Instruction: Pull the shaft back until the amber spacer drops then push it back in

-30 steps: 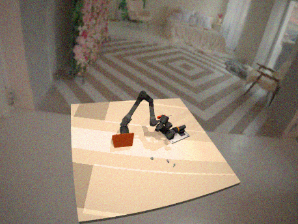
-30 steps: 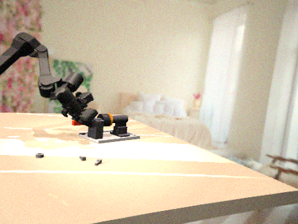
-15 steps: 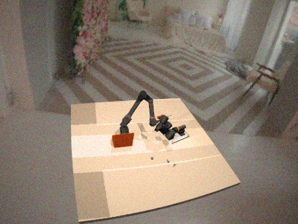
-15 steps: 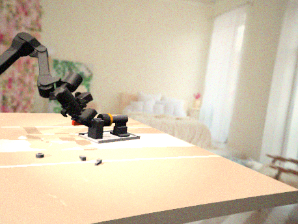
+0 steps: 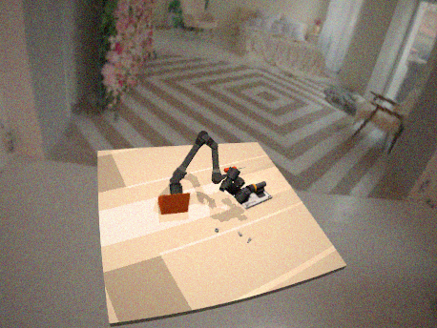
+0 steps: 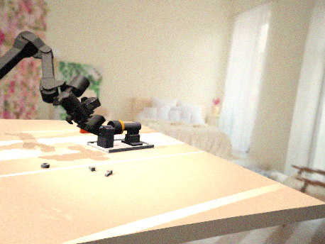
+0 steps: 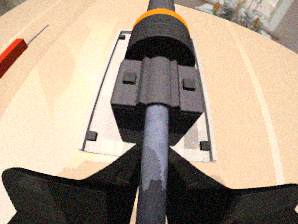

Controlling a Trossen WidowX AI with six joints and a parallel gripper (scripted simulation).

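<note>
Now: the dark spacer 60 mm ahead of my gripper tip, 10 mm to the left of it and 20 mm above it. The rest, counted from my gripper tip: grey shaft 30 mm ahead, 10 mm to the left, 20 mm above.
</note>
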